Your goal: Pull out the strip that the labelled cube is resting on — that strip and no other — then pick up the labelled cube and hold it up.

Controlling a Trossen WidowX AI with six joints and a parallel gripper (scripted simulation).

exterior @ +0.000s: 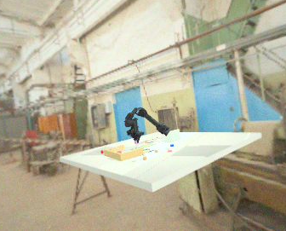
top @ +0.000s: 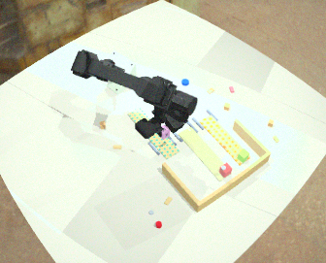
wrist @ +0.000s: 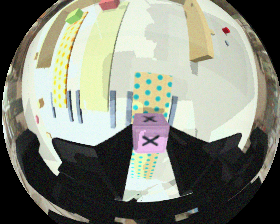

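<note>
Right now my gripper tip is 60 mm past the teal-dotted strip, 10 mm to the right of it and 50 mm above it. From my gripper tip the other things lie so: blue disc 130 mm behind, 290 mm to the left, 50 mm below; then labelled cube 10 mm above; then red disc 190 mm ahead, 260 mm to the right, 40 mm below.
</note>
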